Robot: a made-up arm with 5 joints. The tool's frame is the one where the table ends. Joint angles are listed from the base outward.
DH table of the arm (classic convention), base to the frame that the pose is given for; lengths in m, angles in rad. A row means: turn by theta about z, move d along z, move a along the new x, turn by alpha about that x. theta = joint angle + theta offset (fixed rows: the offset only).
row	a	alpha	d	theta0
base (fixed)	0	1.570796	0.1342	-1.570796
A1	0.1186	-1.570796	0.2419	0
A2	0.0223	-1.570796	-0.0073	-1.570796
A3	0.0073	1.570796	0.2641	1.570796
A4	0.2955	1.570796	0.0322	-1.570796
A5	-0.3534	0	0	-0.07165
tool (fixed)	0	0	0.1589	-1.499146
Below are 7 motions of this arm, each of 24 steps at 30 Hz.
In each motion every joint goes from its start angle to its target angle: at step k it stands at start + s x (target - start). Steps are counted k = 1, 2, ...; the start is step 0. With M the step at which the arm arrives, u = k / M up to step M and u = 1 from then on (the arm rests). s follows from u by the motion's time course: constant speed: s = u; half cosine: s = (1 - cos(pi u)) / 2; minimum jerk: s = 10 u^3 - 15 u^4 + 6 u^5.
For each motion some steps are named. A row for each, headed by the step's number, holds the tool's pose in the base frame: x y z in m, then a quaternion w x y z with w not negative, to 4 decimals.
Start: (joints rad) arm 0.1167 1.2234 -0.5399 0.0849 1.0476
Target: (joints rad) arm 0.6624 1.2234 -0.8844 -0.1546 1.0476
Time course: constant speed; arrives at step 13
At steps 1, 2, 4, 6, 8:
1: -0.0012 0.0819 0.0959 0.3905 -0.0875 0.3438 0.8495
2: 0.0016 0.0785 0.0864 0.3899 -0.0880 0.3746 0.8366
4: 0.0072 0.0693 0.0682 0.3895 -0.0893 0.4345 0.8071
6: 0.0127 0.0569 0.0512 0.3901 -0.0911 0.4921 0.7729
8: 0.0181 0.0414 0.0359 0.3914 -0.0935 0.5468 0.7342

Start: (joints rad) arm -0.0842 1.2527 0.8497 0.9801 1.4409
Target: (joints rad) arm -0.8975 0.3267 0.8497 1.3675 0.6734
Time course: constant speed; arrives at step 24
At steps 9, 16, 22, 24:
9: -0.0648 -0.0613 0.2886 0.6762 -0.4022 -0.3863 0.4814
16: -0.0700 -0.1799 0.1997 0.8374 -0.3303 -0.3511 0.2577
22: -0.1168 -0.2253 0.0966 0.9231 -0.2600 -0.2757 0.0662
24: -0.1382 -0.2264 0.0627 0.9408 -0.2374 -0.2419 0.0058

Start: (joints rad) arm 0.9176 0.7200 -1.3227 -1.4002 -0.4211
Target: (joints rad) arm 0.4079 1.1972 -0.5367 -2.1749 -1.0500
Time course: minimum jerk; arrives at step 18
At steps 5, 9, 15, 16, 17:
5: -0.0126 -0.1681 0.6350 0.6712 -0.0870 0.4861 -0.5528
9: 0.0025 -0.2690 0.6336 0.6446 0.0436 0.5768 -0.4998
15: 0.0774 -0.4478 0.5512 0.5198 0.1549 0.7510 -0.3765
16: 0.0834 -0.4571 0.5431 0.5111 0.1576 0.7607 -0.3679
17: 0.0860 -0.4609 0.5396 0.5074 0.1586 0.7646 -0.3643

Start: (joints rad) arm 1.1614 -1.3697 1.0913 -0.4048 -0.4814
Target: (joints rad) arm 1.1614 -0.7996 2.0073 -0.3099 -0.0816
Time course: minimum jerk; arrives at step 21
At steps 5, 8, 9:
5: -0.6242 -0.1275 0.0611 0.4598 -0.3989 -0.7770 -0.1602
8: -0.6323 -0.1693 0.1302 0.4575 -0.4400 -0.7715 -0.0437
9: -0.6318 -0.1842 0.1598 0.4522 -0.4534 -0.7681 0.0060

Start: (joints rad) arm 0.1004 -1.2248 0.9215 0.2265 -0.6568
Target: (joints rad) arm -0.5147 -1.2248 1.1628 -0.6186 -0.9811
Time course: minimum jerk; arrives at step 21
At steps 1, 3, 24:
1: -0.5280 0.0788 -0.0099 0.4721 -0.2444 -0.4328 -0.7280
3: -0.5295 0.0813 -0.0113 0.4745 -0.2324 -0.4337 -0.7299
24: -0.5977 0.2128 -0.0241 0.4434 0.3120 -0.3704 -0.7542

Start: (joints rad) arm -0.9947 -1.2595 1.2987 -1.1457 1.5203
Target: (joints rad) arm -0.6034 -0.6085 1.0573 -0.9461 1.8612
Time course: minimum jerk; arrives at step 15
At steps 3, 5, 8, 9, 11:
3: -0.5959 -0.3262 0.3344 0.7384 -0.0793 -0.6562 0.1337
5: -0.5890 -0.3408 0.3407 0.7140 -0.0908 -0.6699 0.1820
8: -0.5615 -0.3682 0.3688 0.6498 -0.1141 -0.6890 0.3001
9: -0.5491 -0.3741 0.3826 0.6253 -0.1210 -0.6911 0.3418
11: -0.5265 -0.3785 0.4088 0.5822 -0.1307 -0.6894 0.4106

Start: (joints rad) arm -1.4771 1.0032 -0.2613 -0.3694 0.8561
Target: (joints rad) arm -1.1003 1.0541 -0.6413 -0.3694 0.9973
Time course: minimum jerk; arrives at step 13
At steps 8, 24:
8: 0.1146 -0.0187 0.1254 0.3617 0.4524 -0.2206 0.7848
24: 0.1088 0.0200 0.1292 0.3680 0.4198 -0.1331 0.8189

